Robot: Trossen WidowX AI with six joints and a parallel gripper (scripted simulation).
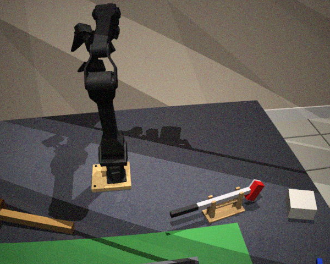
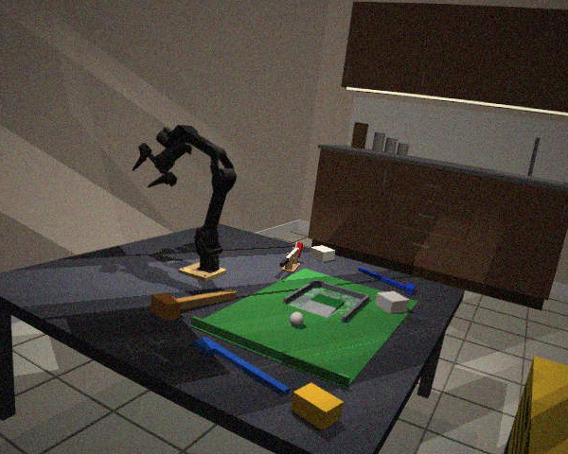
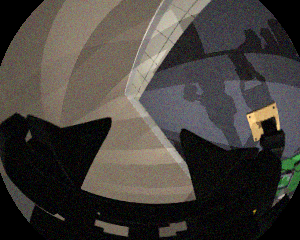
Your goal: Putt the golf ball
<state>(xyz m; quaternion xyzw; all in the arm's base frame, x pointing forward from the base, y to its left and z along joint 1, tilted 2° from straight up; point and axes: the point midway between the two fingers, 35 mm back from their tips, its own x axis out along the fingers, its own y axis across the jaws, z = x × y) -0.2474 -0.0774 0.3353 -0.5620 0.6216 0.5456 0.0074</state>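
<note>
The wooden stand lies 47 cm ahead of my gripper tip, 41 cm to the left of it and 29 cm below it. From my gripper tip the other things lie so: green mat 75 cm ahead, 32 cm below, 6 cm to the left; then white golf ball 73 cm ahead, 29 cm below, 9 cm to the right; then yellow block 95 cm ahead, 46 cm to the right, 30 cm below.
</note>
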